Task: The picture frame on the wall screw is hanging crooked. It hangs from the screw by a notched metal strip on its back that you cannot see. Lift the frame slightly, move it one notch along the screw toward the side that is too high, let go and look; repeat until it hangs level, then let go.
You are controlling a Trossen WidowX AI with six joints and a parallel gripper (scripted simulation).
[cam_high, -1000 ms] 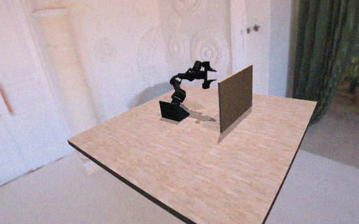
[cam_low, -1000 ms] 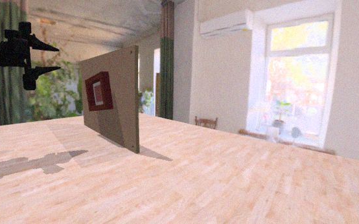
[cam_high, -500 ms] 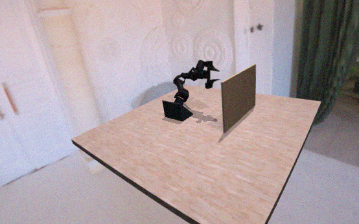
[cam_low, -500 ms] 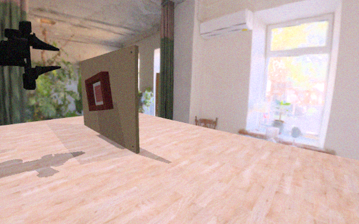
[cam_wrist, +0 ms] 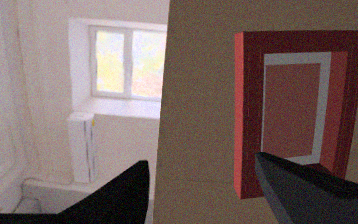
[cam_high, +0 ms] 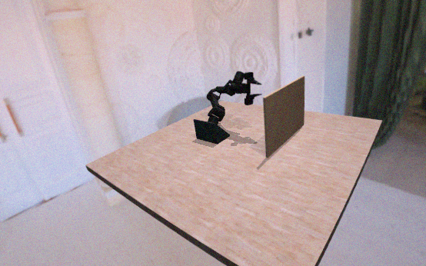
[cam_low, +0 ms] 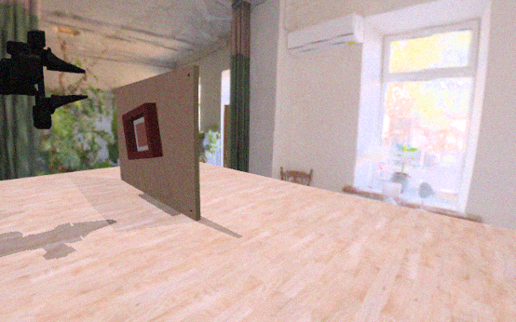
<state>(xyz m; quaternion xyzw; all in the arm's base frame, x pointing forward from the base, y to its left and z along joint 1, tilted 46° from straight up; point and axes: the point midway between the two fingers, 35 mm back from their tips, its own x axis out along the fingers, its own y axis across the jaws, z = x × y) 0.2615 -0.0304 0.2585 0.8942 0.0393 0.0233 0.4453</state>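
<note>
My gripper tip is 130 mm short of the red picture frame, 10 mm to the right of it and 110 mm above it. The rest, counted from my gripper tip: tan wall board (140 mm ahead, 20 mm to the left, 130 mm below).
</note>
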